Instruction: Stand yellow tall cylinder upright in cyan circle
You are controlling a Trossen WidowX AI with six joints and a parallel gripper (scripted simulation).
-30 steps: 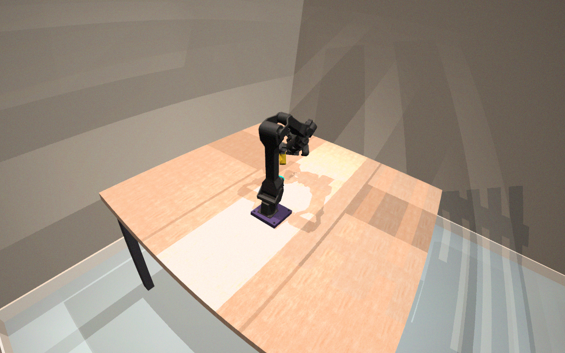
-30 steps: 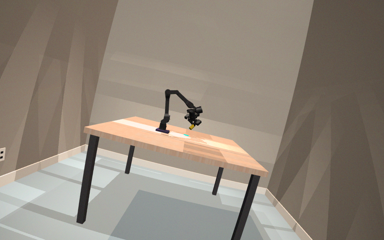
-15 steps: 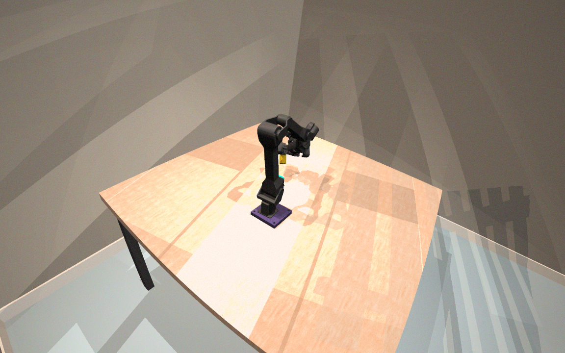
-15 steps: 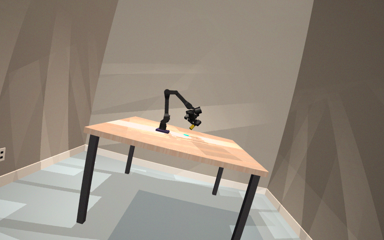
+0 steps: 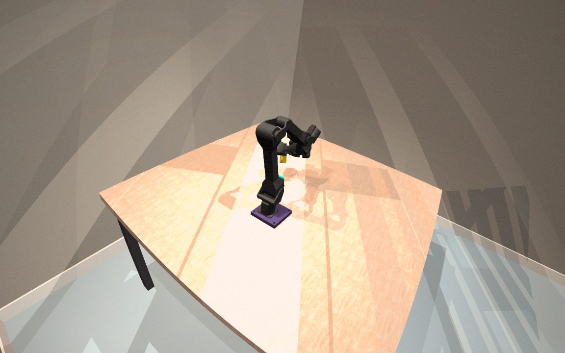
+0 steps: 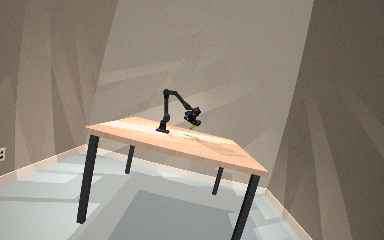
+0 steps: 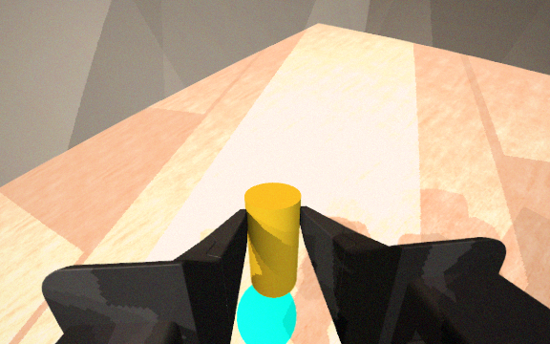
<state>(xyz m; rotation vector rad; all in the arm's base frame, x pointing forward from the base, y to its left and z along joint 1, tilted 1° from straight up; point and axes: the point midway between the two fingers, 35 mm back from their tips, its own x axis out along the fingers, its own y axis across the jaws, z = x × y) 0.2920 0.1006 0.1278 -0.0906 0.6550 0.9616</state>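
The cyan circle lies 12 cm below my gripper tip, 5 cm behind it and 2 cm to the right of it. Also, from my gripper tip: yellow tall cylinder 2 cm below, 1 cm behind.
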